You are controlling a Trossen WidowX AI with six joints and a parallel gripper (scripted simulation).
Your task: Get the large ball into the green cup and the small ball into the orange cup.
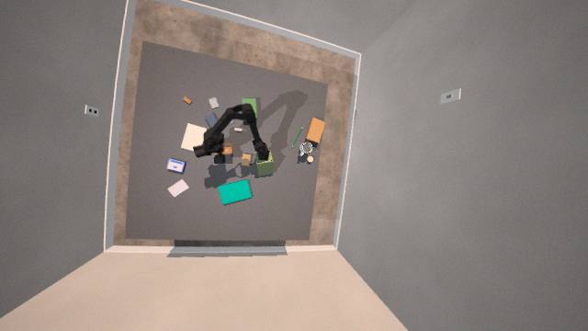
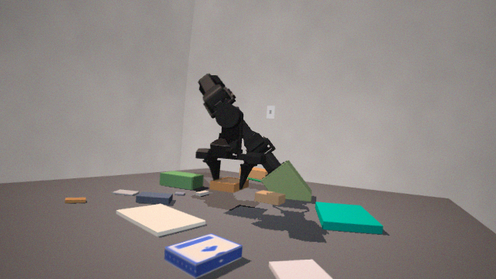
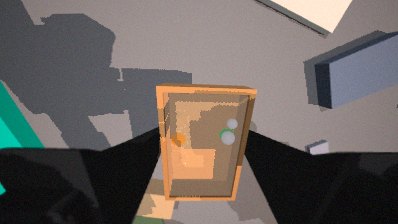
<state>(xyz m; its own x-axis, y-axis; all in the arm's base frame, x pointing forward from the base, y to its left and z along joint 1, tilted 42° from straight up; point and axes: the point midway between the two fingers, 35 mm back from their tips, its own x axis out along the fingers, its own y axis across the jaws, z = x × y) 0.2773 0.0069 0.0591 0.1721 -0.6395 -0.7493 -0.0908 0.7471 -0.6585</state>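
My gripper is now 10 mm past the wooden puzzle and 30 mm above it. Round my hand: small tan block 160 mm behind, 70 mm to the left, 80 mm below; then cream slab 190 mm ahead, 60 mm to the right, 90 mm below; then small white piece 90 mm behind, 150 mm to the right, 90 mm below.
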